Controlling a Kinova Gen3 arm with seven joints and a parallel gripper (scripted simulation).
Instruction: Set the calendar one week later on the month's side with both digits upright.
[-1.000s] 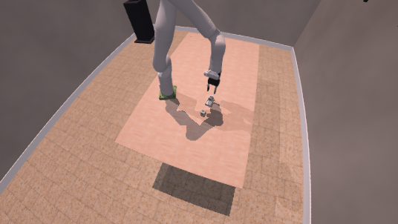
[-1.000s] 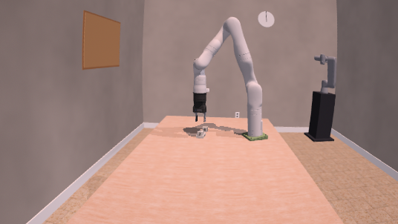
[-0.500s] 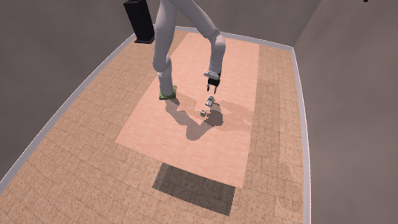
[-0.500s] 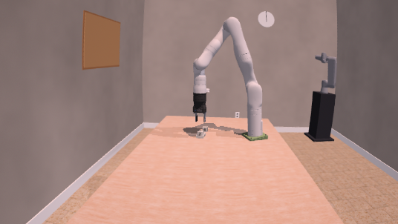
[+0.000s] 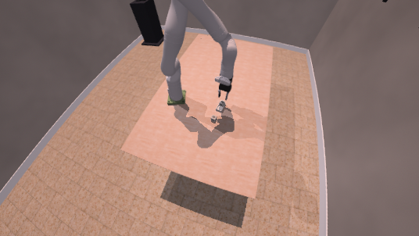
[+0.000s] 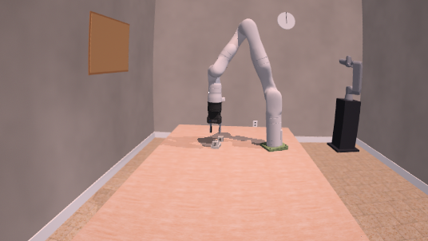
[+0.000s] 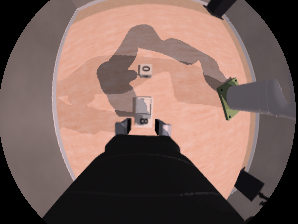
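The tray lies 100 mm below my hand, 20 mm to the right of it and 10 mm behind it.
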